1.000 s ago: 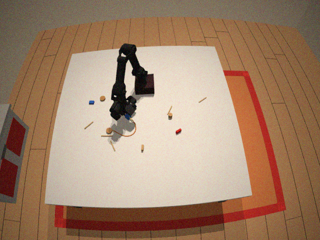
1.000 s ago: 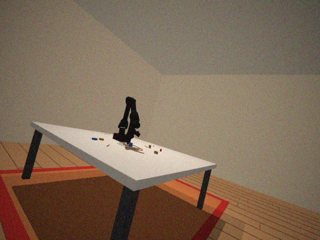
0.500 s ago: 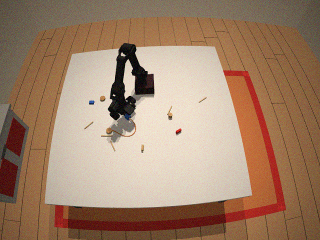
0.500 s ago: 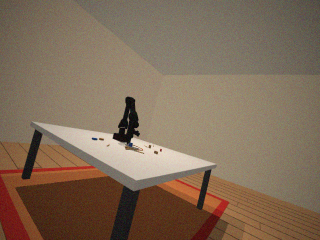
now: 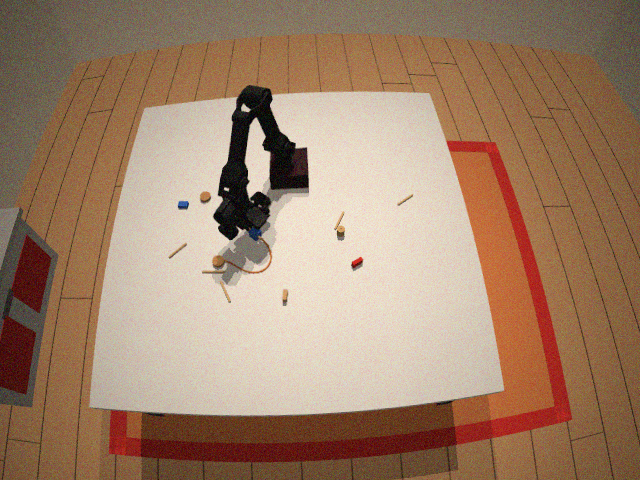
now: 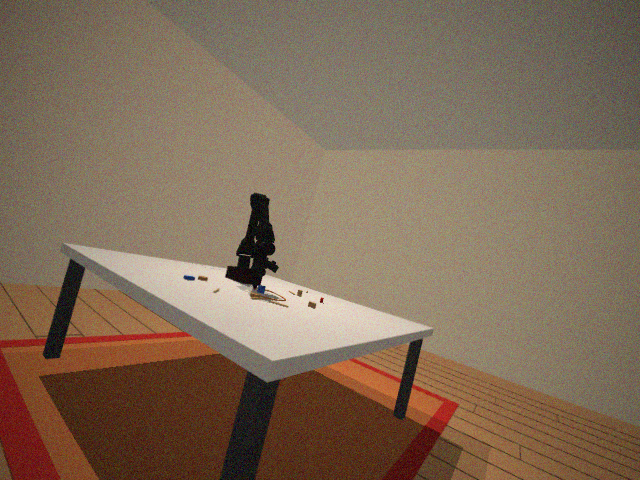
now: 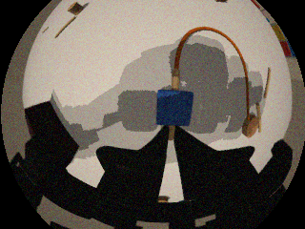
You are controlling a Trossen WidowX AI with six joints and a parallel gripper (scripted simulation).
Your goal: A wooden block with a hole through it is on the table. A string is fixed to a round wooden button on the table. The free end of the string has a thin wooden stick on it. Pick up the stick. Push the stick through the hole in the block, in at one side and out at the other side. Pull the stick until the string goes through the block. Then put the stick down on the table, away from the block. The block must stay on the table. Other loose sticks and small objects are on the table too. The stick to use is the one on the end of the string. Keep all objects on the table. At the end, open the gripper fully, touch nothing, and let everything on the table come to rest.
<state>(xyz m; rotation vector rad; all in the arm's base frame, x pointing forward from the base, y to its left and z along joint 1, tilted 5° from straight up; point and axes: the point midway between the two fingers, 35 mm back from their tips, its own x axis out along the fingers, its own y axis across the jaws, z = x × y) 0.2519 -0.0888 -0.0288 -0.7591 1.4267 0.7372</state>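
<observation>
Right now my gripper tip is 20 mm to the right of the blue cube, 10 mm below it and 10 mm short of it. Also, from my gripper tip: flat blue piece: 260 mm to the right, 80 mm behind; then thin stick: 30 mm to the left, 20 mm ahead, 10 mm above; then wooden block: 220 mm ahead, 150 mm to the left.
</observation>
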